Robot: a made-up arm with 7 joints. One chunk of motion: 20 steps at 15 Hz.
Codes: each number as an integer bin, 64 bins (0 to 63) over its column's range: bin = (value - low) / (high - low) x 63, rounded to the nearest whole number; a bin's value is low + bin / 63 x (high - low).
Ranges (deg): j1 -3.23..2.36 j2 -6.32..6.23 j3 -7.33..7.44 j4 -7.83..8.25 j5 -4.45..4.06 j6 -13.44..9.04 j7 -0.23..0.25
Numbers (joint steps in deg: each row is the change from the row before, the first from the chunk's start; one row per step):
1: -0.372 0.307 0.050 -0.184 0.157 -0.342 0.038
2: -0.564 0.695 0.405 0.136 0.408 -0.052 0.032
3: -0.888 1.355 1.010 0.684 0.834 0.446 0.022
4: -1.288 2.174 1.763 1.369 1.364 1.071 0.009
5: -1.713 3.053 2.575 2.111 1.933 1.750 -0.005
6: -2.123 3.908 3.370 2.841 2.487 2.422 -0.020
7: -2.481 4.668 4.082 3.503 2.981 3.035 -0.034
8: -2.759 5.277 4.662 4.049 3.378 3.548 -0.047
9: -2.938 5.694 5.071 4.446 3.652 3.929 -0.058
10: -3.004 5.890 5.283 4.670 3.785 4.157 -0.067
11: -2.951 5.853 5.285 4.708 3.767 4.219 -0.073
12: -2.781 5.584 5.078 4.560 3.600 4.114 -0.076
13: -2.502 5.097 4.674 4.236 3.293 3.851 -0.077
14: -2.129 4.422 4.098 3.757 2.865 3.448 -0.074
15: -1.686 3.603 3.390 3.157 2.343 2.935 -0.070
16: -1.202 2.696 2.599 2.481 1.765 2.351 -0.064
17: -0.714 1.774 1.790 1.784 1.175 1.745 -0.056
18: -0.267 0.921 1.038 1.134 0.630 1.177 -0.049
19: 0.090 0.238 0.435 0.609 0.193 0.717 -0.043
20: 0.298 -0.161 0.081 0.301 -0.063 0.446 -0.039
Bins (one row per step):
1: 32 33 31 30 34 37 35
2: 30 35 33 31 36 38 34
3: 26 39 36 33 39 39 33
4: 22 43 39 36 43 41 31
5: 17 47 42 39 47 43 30
6: 12 51 46 42 51 44 28
7: 8 55 49 44 55 46 26
8: 5 58 51 47 58 48 24
9: 3 60 53 48 60 49 23
10: 3 61 54 49 61 49 21
11: 3 61 54 49 61 49 21
12: 5 60 53 49 60 49 20
13: 8 57 51 47 57 48 20
14: 12 54 49 45 54 47 20
15: 17 50 46 43 50 46 21
16: 23 45 42 40 46 44 22
17: 28 41 39 38 42 43 23
18: 33 36 36 35 38 41 24
19: 37 33 33 33 34 40 25
20: 40 31 32 32 32 39 25

